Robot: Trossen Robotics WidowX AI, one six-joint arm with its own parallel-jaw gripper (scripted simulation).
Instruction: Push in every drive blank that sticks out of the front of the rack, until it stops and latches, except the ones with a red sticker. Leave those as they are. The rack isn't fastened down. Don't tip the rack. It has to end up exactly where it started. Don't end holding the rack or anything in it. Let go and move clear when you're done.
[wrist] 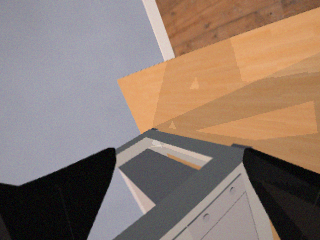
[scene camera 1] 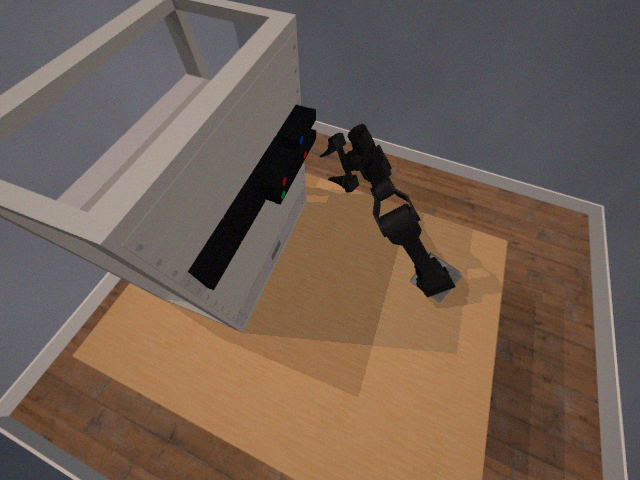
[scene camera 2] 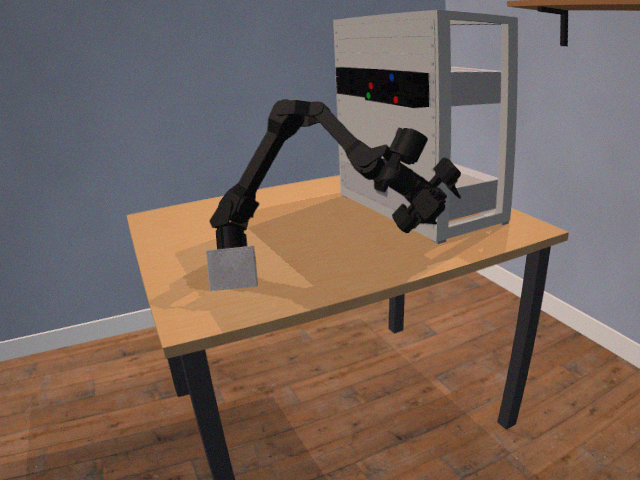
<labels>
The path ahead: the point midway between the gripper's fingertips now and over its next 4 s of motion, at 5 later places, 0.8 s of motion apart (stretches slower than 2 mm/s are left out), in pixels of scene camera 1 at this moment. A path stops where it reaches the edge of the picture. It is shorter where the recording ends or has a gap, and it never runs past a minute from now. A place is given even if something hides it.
My gripper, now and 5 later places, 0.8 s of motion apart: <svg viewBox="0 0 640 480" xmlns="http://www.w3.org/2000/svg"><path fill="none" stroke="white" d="M324 167L332 146L360 163L368 179L365 181L336 191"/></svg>
</labels>
